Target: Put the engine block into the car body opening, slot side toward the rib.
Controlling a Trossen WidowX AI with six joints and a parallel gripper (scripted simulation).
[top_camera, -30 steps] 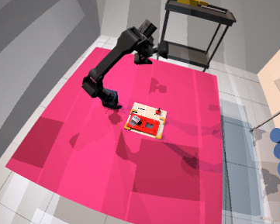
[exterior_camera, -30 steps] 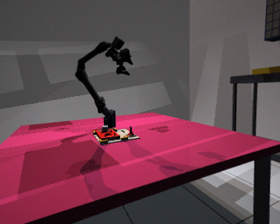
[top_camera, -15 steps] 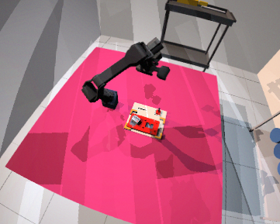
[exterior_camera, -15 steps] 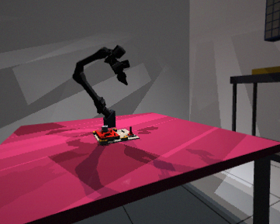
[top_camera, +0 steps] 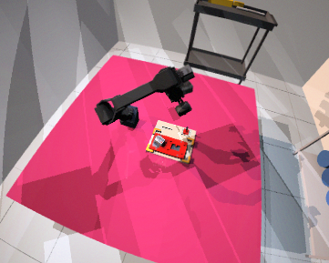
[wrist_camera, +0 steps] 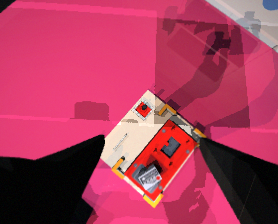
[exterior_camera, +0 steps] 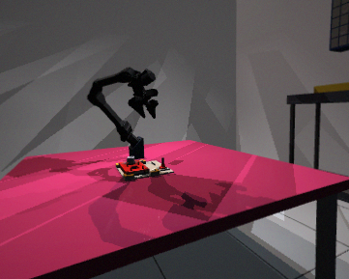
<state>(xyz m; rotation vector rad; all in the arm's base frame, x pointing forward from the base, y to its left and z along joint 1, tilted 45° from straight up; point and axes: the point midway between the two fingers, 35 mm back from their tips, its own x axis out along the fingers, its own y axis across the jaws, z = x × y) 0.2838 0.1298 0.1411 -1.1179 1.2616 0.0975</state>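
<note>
Now: gripper tip 220 mm above the grey engine block, 80 mm to the left of it and 70 mm past it. Round my gripper tip: cream base plate (240 mm below, 60 mm to the right); black peg (220 mm below, 70 mm ahead, 40 mm to the left).
</note>
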